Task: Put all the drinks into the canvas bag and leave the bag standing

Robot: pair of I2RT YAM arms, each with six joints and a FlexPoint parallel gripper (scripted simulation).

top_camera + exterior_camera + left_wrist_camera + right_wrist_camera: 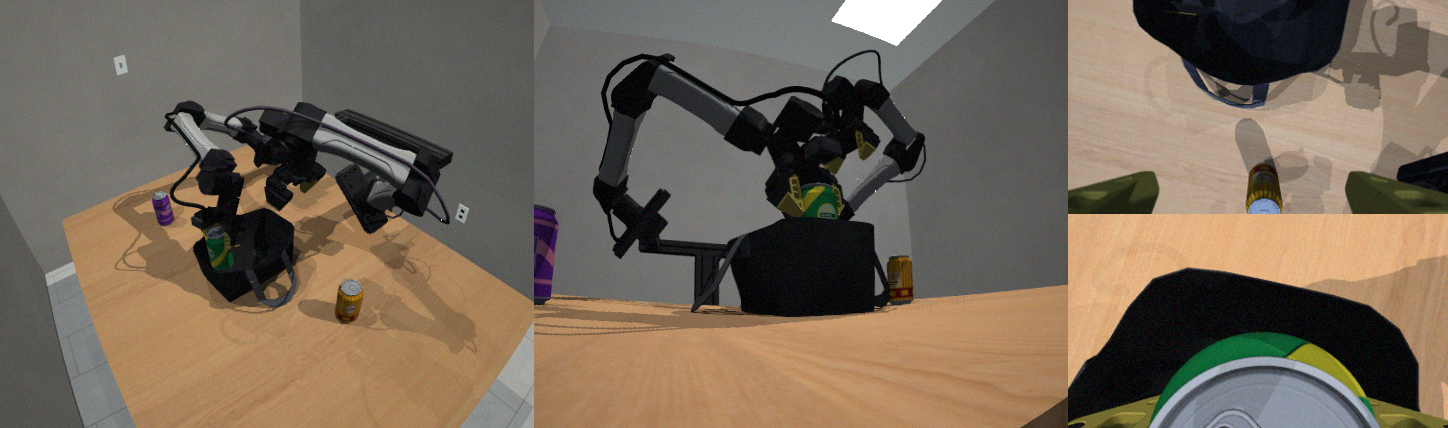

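Right now my right hand is 41 cm to the left of the purple can and 9 cm above it. The rest, counted from my right hand: orange can: 33 cm to the left, 17 cm behind, 9 cm below; green can: 2 cm below.
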